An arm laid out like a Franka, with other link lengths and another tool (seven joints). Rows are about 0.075 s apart.
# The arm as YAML. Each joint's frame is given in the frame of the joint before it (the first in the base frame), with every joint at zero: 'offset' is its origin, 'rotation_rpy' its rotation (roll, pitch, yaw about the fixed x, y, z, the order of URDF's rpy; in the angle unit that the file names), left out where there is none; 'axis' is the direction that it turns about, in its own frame. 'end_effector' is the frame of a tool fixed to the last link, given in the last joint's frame.
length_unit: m
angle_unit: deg
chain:
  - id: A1
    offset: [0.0, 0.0, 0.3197]
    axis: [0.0, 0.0, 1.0]
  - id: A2
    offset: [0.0, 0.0, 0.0]
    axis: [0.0, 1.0, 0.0]
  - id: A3
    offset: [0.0, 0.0, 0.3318]
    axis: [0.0, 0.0, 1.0]
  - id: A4
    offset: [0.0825, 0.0, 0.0]
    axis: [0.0, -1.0, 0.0]
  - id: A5
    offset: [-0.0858, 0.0, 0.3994]
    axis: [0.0, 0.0, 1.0]
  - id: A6
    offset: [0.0, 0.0, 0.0]
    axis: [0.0, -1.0, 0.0]
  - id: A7
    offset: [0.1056, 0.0, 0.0]
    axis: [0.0, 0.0, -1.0]
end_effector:
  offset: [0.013, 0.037, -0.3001]
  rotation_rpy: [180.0, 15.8, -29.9]
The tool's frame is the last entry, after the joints.
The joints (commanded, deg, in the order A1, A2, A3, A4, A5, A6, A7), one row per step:
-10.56 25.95 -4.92 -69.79 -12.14 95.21 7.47
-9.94 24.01 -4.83 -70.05 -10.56 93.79 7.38
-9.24 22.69 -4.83 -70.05 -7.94 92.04 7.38
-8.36 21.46 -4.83 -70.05 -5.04 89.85 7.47
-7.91 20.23 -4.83 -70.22 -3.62 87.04 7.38
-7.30 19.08 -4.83 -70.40 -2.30 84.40 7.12
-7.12 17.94 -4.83 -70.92 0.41 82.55 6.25
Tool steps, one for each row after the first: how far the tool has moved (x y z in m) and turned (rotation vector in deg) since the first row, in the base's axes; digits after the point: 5 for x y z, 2 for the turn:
-0.00461 0.01788 0.01869 1.61 -0.71 0.32
-0.00892 0.04117 0.03083 4.33 -0.98 0.52
-0.01522 0.06880 0.04140 7.45 -0.77 0.85
-0.02903 0.08462 0.04971 9.32 0.61 0.97
-0.04221 0.10184 0.05756 11.08 1.99 1.52
-0.05251 0.12119 0.06461 14.16 2.70 2.50

